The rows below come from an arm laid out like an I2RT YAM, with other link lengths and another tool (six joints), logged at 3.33 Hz.
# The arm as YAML. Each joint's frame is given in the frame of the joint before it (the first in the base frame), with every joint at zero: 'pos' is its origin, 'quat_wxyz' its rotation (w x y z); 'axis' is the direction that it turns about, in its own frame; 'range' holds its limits. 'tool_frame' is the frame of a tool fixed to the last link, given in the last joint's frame.
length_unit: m
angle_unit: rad
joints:
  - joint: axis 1
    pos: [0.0, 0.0, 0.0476]
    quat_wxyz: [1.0, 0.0, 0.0, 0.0]
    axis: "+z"
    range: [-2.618, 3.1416]
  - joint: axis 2
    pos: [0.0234, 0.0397, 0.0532]
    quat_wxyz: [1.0, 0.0, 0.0, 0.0]
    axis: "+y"
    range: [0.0, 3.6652]
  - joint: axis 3
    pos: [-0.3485, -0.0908, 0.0]
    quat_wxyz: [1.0, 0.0, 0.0, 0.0]
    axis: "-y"
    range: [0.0, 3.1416]
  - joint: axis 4
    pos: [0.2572, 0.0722, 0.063]
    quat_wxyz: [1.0, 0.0, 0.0, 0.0]
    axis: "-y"
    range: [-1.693, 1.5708]
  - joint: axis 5
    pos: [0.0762, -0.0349, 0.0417]
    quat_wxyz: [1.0, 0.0, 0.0, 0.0]
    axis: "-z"
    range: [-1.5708, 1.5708]
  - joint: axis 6
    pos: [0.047, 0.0, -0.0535]
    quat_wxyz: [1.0, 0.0, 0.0, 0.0]
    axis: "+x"
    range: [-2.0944, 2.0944]
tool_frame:
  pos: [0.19, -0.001, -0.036]
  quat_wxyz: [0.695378, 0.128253, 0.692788, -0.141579]
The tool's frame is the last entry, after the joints.
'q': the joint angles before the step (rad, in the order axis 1, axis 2, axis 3, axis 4, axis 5, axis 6). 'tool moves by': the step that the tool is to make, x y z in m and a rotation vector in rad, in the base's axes. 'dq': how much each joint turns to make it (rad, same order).
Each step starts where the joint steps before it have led.
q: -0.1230, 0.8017, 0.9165, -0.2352, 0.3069, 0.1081
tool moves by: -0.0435, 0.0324, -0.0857, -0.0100, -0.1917, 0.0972
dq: 0.0955, -0.3763, -0.5200, 0.3341, -0.0021, 0.0046
